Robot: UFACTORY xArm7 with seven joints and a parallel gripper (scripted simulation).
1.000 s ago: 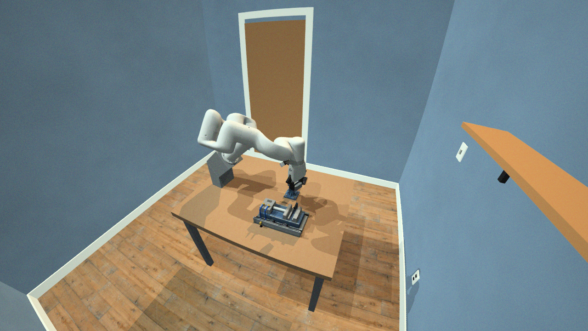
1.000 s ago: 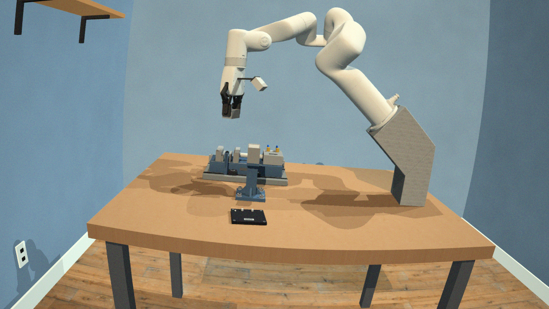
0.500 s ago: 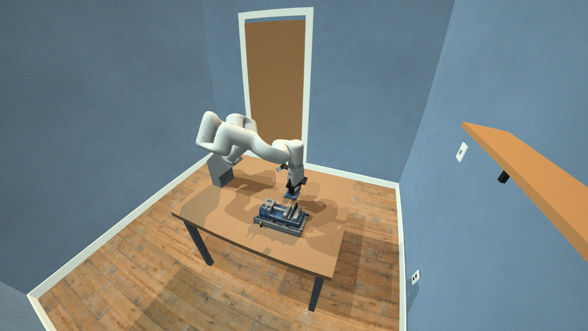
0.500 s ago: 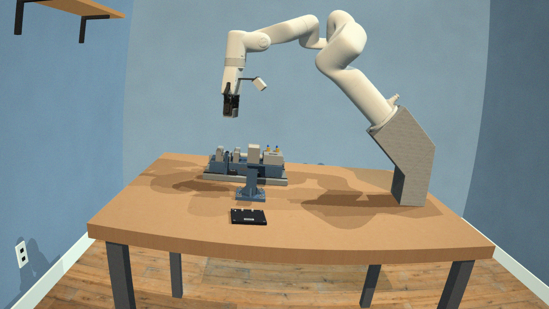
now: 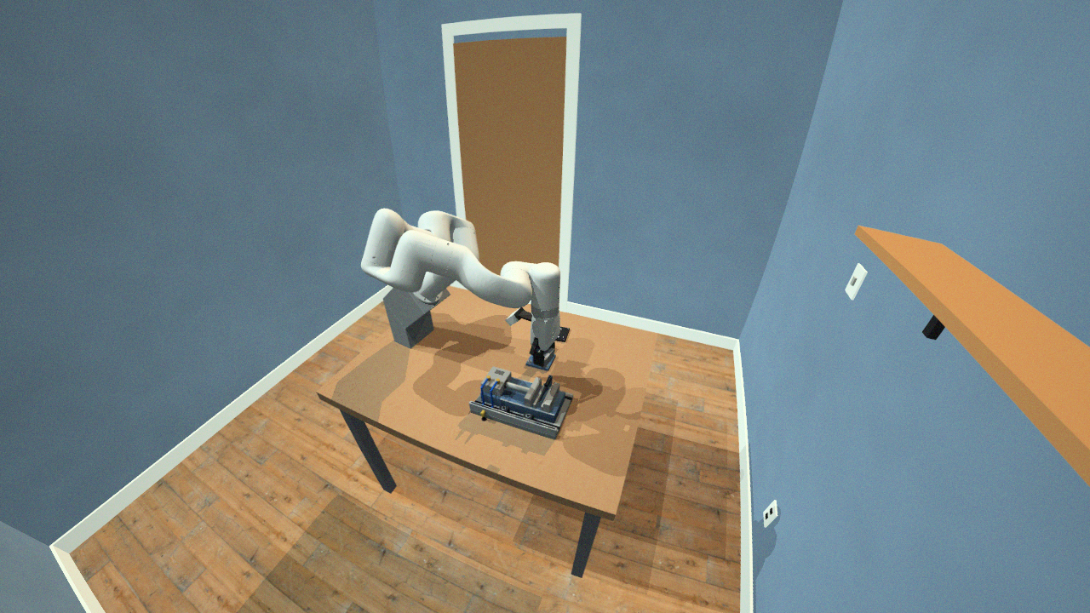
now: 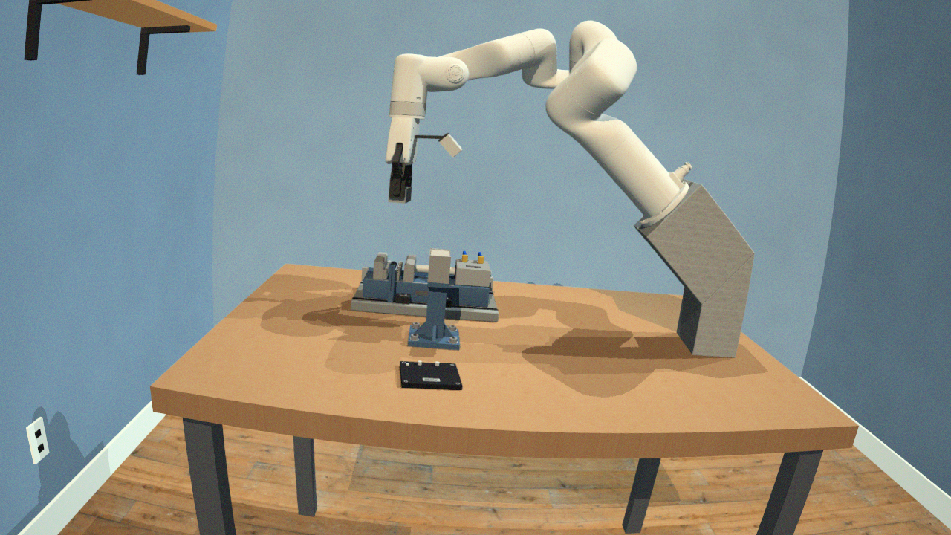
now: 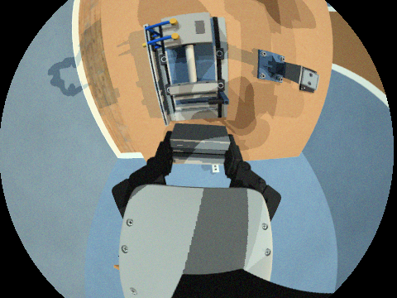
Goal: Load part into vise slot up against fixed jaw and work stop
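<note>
My gripper is now 3 cm short of the fixed jaw, 1 cm to the left of it and 17 cm above it. From my hand the other things lie so: moving jaw (3 cm behind, 1 cm to the right, 17 cm below); work stop (4 cm to the left, 16 cm below); grey block (1 cm below).
</note>
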